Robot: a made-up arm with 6 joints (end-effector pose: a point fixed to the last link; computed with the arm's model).
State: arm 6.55 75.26 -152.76 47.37 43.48 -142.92
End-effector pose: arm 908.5 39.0 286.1 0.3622 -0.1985 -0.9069 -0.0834
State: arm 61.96 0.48 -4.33 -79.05 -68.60 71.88
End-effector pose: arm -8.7 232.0 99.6 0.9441 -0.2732 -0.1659 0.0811
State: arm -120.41 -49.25 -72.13 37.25 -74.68 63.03
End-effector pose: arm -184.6 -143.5 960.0 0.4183 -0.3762 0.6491 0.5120
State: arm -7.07 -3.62 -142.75 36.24 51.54 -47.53
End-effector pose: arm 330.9 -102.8 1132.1 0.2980 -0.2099 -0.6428 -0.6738
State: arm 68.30 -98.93 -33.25 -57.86 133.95 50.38
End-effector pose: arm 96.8 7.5 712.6 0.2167 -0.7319 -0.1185 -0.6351
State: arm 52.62 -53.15 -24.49 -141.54 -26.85 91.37
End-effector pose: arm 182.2 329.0 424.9 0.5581 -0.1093 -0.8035 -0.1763
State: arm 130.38 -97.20 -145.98 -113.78 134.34 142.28
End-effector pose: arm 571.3 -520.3 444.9 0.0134 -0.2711 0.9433 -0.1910
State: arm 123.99 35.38 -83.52 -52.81 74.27 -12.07
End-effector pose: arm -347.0 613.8 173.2 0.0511 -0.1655 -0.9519 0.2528
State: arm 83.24 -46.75 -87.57 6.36 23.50 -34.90
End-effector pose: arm 55.0 204.0 1069.0 0.5773 0.2333 -0.6270 -0.4682
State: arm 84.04 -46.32 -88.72 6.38 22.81 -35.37
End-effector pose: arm 51.4 199.0 1075.6 0.5740 0.2456 -0.6228 -0.4716
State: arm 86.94 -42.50 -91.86 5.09 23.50 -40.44
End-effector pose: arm 42.1 223.3 1082.1 0.5471 0.2610 -0.6561 -0.4495
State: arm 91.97 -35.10 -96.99 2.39 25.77 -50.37
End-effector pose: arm 19.6 280.1 1084.9 0.4890 0.2841 -0.7237 -0.3956
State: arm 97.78 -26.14 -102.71 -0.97 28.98 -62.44
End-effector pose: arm -20.7 351.8 1078.1 0.4067 0.3163 -0.7953 -0.3192
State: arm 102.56 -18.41 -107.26 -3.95 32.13 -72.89
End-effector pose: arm -66.9 413.5 1062.5 0.3253 0.3481 -0.8445 -0.2444
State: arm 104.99 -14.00 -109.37 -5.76 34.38 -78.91
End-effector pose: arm -96.9 450.9 1046.0 0.2742 0.3647 -0.8685 -0.1938
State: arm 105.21 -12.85 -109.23 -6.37 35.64 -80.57
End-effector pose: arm -103.2 466.9 1034.5 0.2596 0.3631 -0.8785 -0.1703
